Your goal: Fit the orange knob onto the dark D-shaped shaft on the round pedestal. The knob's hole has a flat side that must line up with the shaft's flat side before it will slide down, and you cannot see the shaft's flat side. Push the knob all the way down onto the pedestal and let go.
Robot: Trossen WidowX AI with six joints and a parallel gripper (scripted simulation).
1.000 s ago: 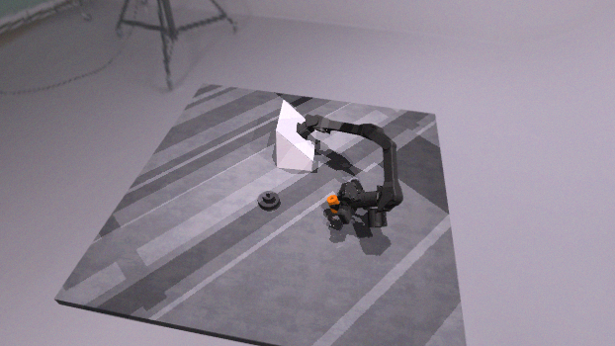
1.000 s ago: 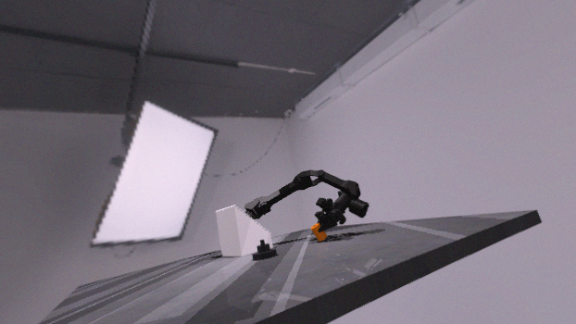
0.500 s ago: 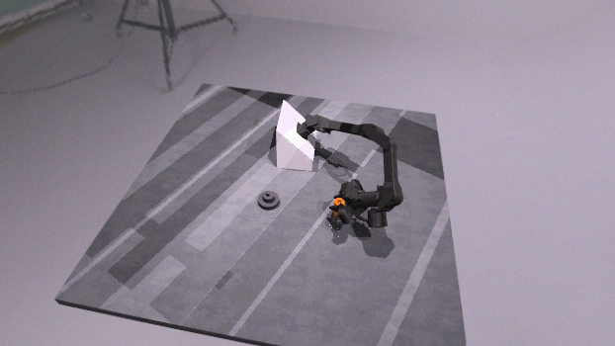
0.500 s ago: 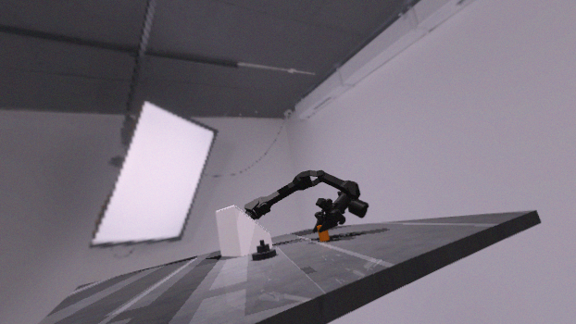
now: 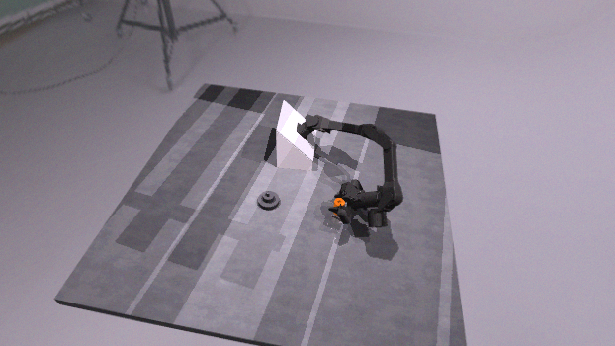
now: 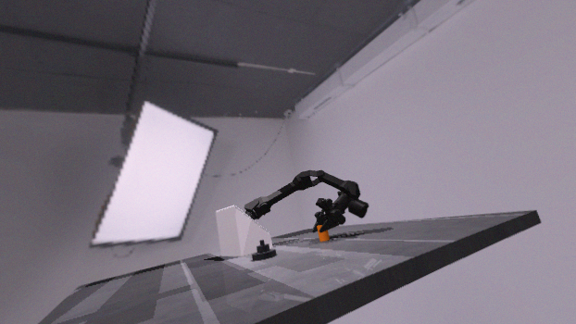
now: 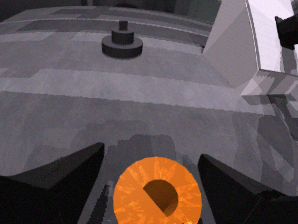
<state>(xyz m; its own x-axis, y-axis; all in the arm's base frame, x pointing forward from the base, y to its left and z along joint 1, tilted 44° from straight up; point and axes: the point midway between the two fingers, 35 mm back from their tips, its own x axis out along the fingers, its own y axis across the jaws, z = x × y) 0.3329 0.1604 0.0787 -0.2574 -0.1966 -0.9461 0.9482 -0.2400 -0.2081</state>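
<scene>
My gripper tip is now 30 mm to the right of the orange knob, 10 mm short of it and 10 mm above it. Round my gripper tip: dark pedestal (250 mm to the right, 10 mm below, 10 mm behind).
</scene>
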